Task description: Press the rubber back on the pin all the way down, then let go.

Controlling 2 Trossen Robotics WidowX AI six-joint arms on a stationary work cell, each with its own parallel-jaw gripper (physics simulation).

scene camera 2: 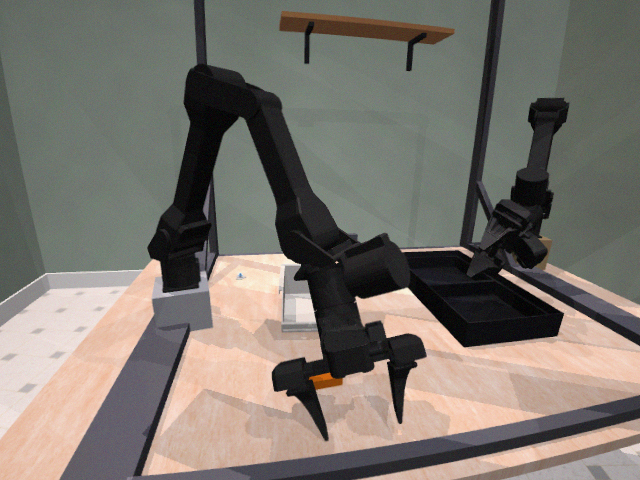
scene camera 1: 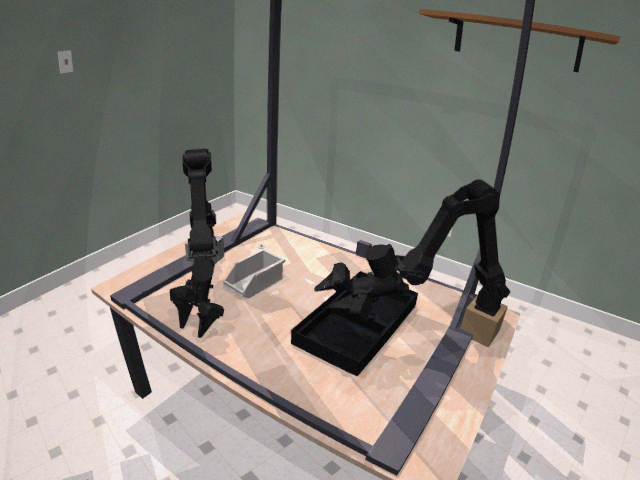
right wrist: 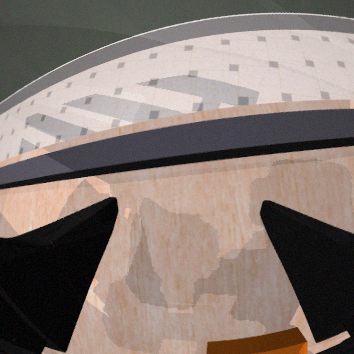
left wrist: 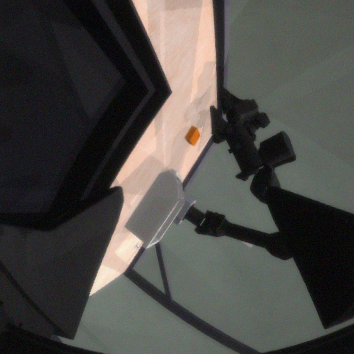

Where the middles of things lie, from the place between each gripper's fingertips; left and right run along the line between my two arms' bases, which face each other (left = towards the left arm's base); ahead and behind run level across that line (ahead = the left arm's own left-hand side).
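Positions from my right hand: grey bin [scene camera 1: 249,276] 30 mm to the left, 310 mm behind, 20 mm above; black tray [scene camera 2: 482,310] 400 mm to the left, 260 mm behind, 10 mm above; tan block [scene camera 1: 484,327] 760 mm to the left, 370 mm behind, 30 mm above.
From my left hand, the grey bin is 290 mm to the right, 150 mm behind and 100 mm below. The tan block is 440 mm to the left of the same hand, 200 mm behind it and 90 mm below it; the black tray is 80 mm to the left of that hand, 100 mm behind it and 110 mm below it.
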